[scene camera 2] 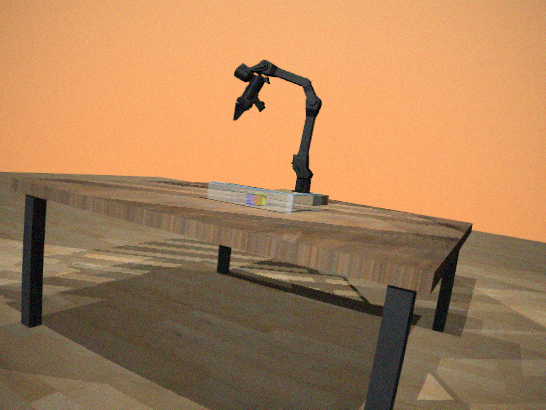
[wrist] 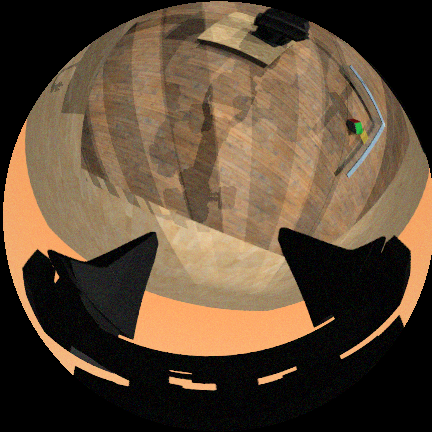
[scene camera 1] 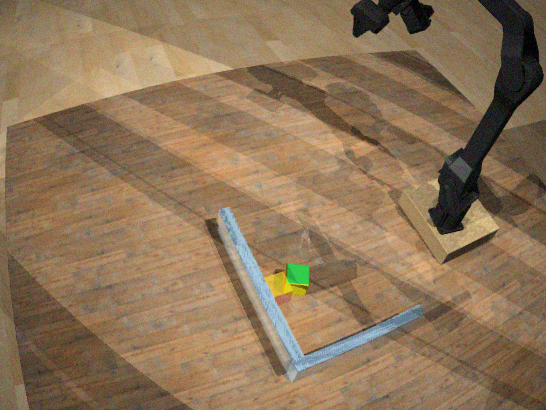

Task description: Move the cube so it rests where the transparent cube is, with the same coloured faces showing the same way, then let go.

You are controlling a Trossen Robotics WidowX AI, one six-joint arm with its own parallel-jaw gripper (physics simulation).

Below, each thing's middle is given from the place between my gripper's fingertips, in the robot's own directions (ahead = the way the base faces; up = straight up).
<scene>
I see my gripper 35 cm to the right of the L-shaped rail (scene camera 1: 297, 366), 27 cm above it and 17 cm short of it.
</scene>
